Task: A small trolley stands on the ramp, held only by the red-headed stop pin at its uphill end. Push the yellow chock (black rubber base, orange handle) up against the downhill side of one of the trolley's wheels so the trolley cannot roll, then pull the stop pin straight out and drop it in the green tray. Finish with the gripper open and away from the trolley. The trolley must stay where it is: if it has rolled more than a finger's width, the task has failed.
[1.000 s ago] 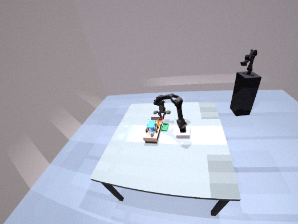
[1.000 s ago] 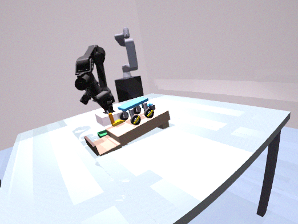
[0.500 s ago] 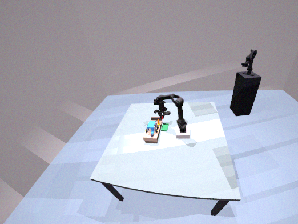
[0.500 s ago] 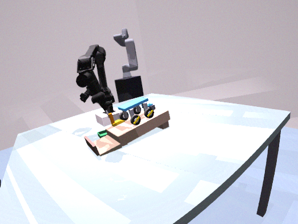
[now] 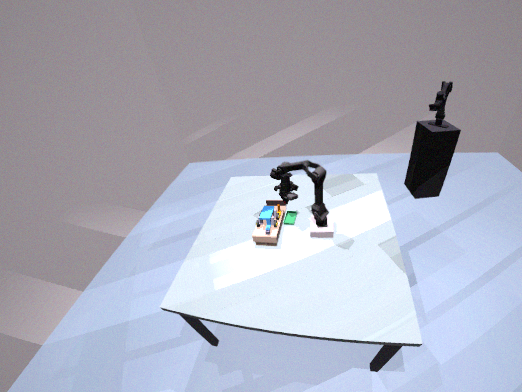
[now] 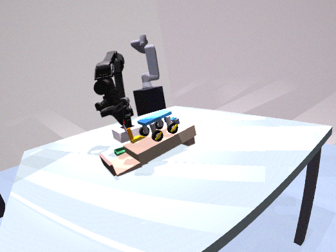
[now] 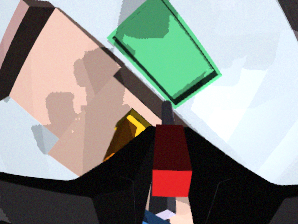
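Right now the red-headed stop pin is right at my gripper tip. Round my gripper tip: blue-topped trolley 12 cm ahead, 9 cm to the left, 2 cm below; green tray 2 cm behind, 14 cm below; yellow chock 6 cm ahead, 2 cm to the left, 5 cm below.
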